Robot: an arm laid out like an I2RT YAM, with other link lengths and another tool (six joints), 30 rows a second.
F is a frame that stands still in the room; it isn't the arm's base.
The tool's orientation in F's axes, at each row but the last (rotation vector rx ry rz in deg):
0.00 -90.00 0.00
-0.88 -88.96 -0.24
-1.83 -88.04 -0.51
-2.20 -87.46 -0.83
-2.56 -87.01 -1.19
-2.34 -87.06 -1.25
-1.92 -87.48 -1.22
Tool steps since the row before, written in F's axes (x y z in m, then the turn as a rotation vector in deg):
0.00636 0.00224 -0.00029 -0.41 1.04 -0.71
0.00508 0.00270 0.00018 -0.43 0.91 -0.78
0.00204 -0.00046 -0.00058 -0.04 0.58 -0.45
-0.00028 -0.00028 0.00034 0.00 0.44 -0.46
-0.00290 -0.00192 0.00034 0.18 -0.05 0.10
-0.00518 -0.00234 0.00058 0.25 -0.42 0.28
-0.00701 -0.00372 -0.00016 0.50 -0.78 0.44
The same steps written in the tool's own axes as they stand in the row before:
-0.00029 0.00224 -0.00636 -0.71 1.04 0.41
0.00029 0.00276 -0.00504 -0.78 0.91 0.43
-0.00052 -0.00040 -0.00207 -0.44 0.59 0.04
0.00032 -0.00029 0.00028 -0.45 0.45 -0.01
0.00016 -0.00204 0.00283 0.11 -0.04 -0.18
0.00029 -0.00255 0.00510 0.29 -0.41 -0.25
-0.00049 -0.00396 0.00686 0.46 -0.77 -0.51

